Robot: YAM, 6 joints.
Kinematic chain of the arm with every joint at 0, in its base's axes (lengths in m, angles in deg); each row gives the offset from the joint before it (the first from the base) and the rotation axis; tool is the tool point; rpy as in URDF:
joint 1: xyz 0 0 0.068 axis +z
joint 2: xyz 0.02 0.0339 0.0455 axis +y
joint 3: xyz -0.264 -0.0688 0 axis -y
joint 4: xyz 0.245 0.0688 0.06 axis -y
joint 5: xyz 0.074 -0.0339 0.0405 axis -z
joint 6: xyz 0.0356 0 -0.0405 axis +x
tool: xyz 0 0 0 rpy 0 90 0
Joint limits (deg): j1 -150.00..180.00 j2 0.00..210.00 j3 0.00..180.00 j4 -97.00..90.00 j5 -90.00..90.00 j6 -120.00..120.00
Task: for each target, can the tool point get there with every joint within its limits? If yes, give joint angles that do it. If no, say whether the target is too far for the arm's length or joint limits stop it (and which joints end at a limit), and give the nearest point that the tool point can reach.
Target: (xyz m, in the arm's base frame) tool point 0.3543 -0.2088 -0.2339
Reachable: yes | joints -26.83 193.92 130.97 -45.31 47.77 78.54
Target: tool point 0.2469 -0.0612 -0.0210
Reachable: yes | joints -6.36 133.79 46.47 -17.45 70.23 -5.90
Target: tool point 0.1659 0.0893 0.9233
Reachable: no: too far | nearest point 0.1298 0.0699 0.7262 | short by 0.201 m
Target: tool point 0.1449 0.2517 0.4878
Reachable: yes | joints 62.24 74.91 82.97 5.69 17.91 -92.69
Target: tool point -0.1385 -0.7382 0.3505
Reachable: no: too far | nearest point -0.1135 -0.6048 0.3065 | short by 0.143 m
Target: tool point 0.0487 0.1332 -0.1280
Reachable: yes | joints 70.99 168.29 23.29 70.67 4.27 -99.37
